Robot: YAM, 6 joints.
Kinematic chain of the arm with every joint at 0, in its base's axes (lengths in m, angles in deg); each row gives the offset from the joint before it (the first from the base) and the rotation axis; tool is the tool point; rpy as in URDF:
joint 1: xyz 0 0 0.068 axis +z
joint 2: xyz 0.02 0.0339 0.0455 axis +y
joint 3: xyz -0.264 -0.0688 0 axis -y
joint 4: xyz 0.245 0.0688 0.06 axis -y
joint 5: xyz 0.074 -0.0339 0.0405 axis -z
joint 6: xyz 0.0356 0 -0.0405 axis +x
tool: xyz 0 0 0 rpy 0 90 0
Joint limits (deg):
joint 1: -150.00..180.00
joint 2: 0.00..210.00
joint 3: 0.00..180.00
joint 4: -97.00..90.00
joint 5: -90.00..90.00
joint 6: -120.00..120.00
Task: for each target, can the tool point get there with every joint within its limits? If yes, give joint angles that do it. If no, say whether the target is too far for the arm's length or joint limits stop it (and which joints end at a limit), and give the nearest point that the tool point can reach.
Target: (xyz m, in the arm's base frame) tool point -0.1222 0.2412 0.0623
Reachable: yes | joints 111.67 124.79 61.42 -67.09 -43.53 37.35
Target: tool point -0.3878 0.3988 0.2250
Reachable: yes | joints 137.45 147.12 140.78 -39.03 62.37 -63.03
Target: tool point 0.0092 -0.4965 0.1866
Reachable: yes | joints -91.69 126.73 82.98 36.66 -42.09 -94.37
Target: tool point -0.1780 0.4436 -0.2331
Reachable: yes | joints 111.93 191.11 127.80 -7.93 0.84 -64.91
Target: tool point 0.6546 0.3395 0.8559
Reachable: no: too far | nearest point 0.4038 0.2094 0.5635 | short by 0.407 m
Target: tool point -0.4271 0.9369 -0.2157
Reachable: no: too far | nearest point -0.2551 0.5596 -0.0805 | short by 0.436 m
